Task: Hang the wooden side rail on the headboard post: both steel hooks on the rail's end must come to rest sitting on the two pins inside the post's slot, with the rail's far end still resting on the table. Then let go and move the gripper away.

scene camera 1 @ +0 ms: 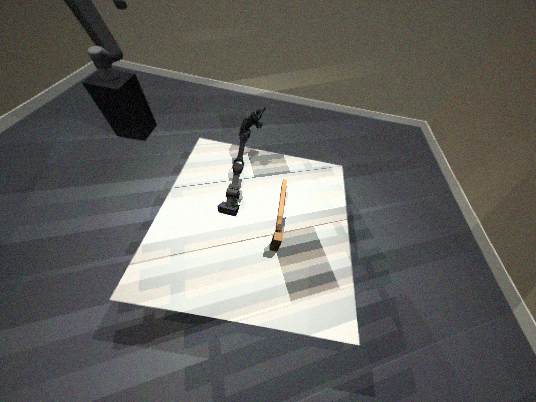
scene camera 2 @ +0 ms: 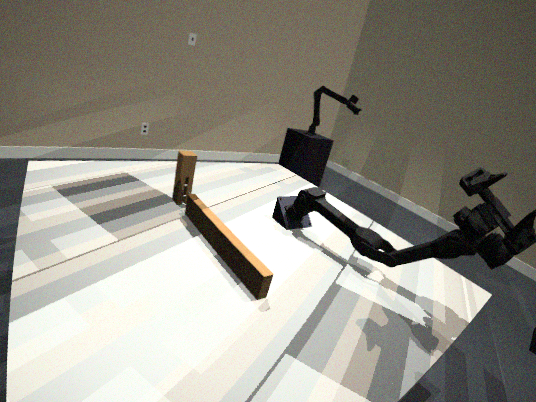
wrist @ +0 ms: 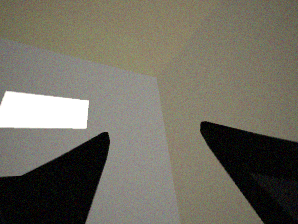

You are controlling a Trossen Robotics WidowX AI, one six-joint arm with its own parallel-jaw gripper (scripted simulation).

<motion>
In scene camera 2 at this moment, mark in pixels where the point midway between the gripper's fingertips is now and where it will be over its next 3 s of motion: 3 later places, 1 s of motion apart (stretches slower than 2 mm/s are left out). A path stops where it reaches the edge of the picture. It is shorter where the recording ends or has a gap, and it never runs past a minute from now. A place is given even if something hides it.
My gripper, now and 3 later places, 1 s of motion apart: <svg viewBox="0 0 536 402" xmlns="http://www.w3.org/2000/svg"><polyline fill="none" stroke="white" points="520,191 414,38 236,68 217,178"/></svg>
</motion>
